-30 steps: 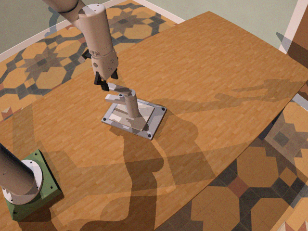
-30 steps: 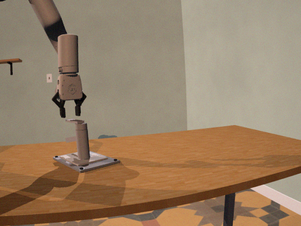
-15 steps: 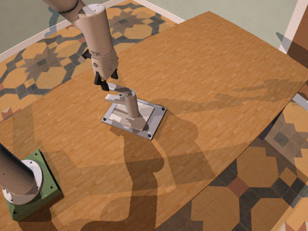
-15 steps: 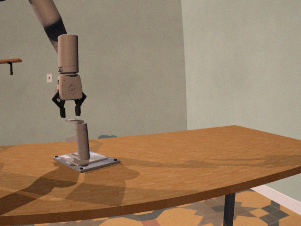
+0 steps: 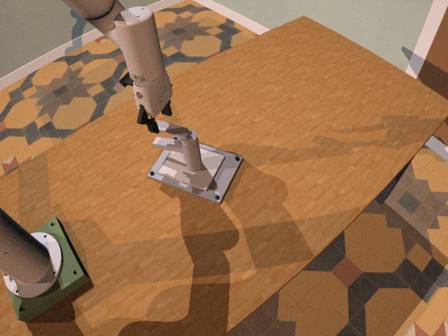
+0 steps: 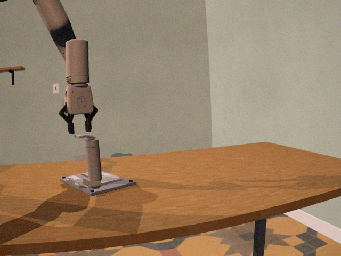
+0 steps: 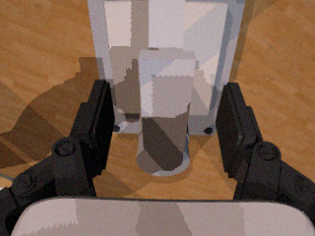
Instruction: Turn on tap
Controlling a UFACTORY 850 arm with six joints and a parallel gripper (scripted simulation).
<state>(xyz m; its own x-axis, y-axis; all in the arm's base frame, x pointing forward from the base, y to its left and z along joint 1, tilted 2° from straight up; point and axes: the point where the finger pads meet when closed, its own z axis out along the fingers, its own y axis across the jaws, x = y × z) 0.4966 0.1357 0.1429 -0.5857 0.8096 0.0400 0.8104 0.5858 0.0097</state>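
My hand is 50 mm to the left of the lever, 40 mm above it and 30 mm short of it. Also, from my hand: base plate 170 mm below, 70 mm to the right, 50 mm ahead.
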